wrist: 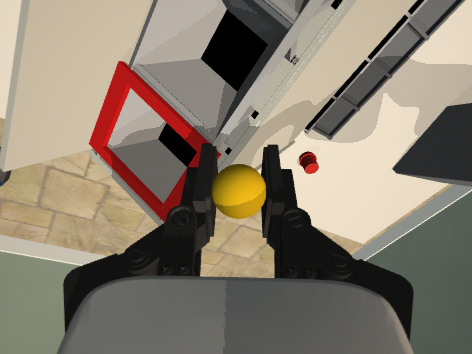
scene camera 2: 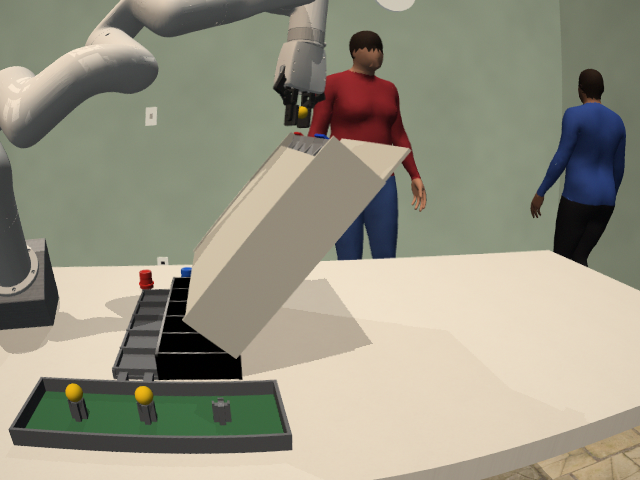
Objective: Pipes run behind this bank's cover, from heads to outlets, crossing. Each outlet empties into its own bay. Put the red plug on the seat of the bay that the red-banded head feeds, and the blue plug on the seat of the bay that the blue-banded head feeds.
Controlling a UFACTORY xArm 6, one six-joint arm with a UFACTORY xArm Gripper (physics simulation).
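Places are measured from the arm's base along level axes (x back, y right, z up), in metres.
Where they show: gripper, between the fingertips: (wrist: 239,163) (scene camera 2: 296,126); arm's base, origin of its link: (scene camera 2: 10,270).
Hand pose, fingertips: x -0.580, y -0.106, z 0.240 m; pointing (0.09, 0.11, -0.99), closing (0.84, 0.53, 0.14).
Note:
Things, the pixels of their top centre, and the offset from my fingertips. "*": a spot on its surface instead.
- yellow ball, centre of its top: (wrist: 242,212) (scene camera 2: 301,106) dx -0.007, dy +0.005, dz +0.041 m
- red-banded head, a spot on its surface: (wrist: 112,107) * dx -0.068, dy -0.038, dz -0.062 m
- blue-banded head, a spot on its surface: (scene camera 2: 321,136) * dx -0.006, dy +0.201, dz -0.015 m
- red plug, centre of its top: (wrist: 311,169) (scene camera 2: 145,271) dx +0.332, dy -0.153, dz -0.322 m
- blue plug, centre of its top: (scene camera 2: 187,268) dx +0.229, dy -0.169, dz -0.322 m
- green-floored tray, a spot on its surface: (scene camera 2: 149,441) * dx +0.251, dy +0.486, dz -0.343 m
- bare post, centre of its top: (scene camera 2: 220,404) dx +0.161, dy +0.416, dz -0.331 m
My gripper (scene camera 2: 297,114) (wrist: 239,163) is shut on a yellow ball (scene camera 2: 302,112) (wrist: 239,191), above the upper end of the tilted bank (scene camera 2: 289,232). The red-banded head (scene camera 2: 298,134) (wrist: 112,107) shows as a square red rim, just left of the fingers in the wrist view. The blue-banded head (scene camera 2: 321,136) is beside it in the scene view. The red plug (scene camera 2: 146,279) (wrist: 309,162) stands on the table behind the row of bays (scene camera 2: 140,330) (wrist: 355,90). The blue plug (scene camera 2: 186,271) is partly hidden by the bank. The cover hides the pipes' middle runs.
A green-floored tray (scene camera 2: 149,441) stands at the front left, with two yellow balls (scene camera 2: 73,392) (scene camera 2: 143,395) on posts and a bare post (scene camera 2: 221,411). Black compartments (scene camera 2: 199,365) lie under the bank's lower end. Two people (scene camera 2: 364,108) (scene camera 2: 591,149) stand beyond the table.

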